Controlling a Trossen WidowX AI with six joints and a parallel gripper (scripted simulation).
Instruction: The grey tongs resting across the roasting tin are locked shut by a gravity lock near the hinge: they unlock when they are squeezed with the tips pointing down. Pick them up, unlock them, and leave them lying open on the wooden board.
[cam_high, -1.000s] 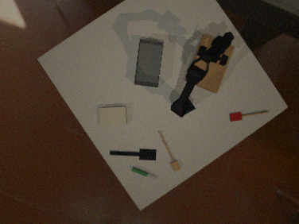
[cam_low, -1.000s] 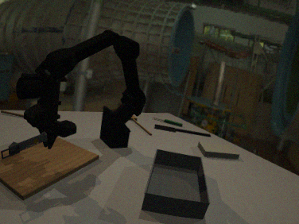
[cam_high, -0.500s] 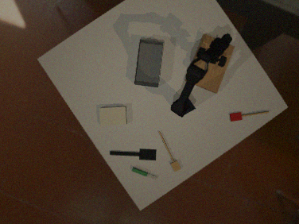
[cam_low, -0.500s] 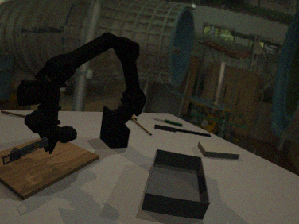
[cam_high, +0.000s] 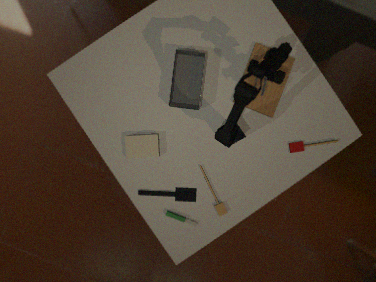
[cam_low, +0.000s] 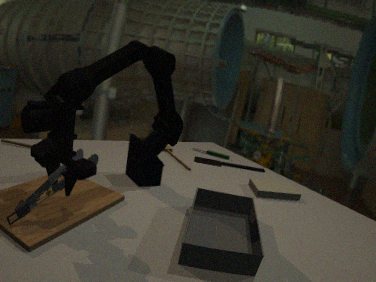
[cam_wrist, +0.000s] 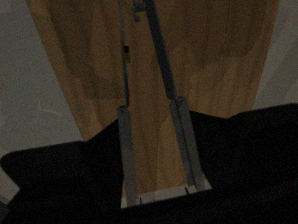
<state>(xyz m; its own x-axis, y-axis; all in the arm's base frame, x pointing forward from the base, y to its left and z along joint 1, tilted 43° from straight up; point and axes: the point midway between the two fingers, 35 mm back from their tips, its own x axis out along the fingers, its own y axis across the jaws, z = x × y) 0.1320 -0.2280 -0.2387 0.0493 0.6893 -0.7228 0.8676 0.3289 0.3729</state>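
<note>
Right now the wooden board is 30 mm behind my gripper tip, 20 mm to the right of it and 40 mm below it. Round my gripper tip: black spatula (200 mm behind, 780 mm to the left, 40 mm below); cream block (110 mm ahead, 740 mm to the left, 30 mm below); grey roasting tin (240 mm ahead, 320 mm to the left, 20 mm below).
</note>
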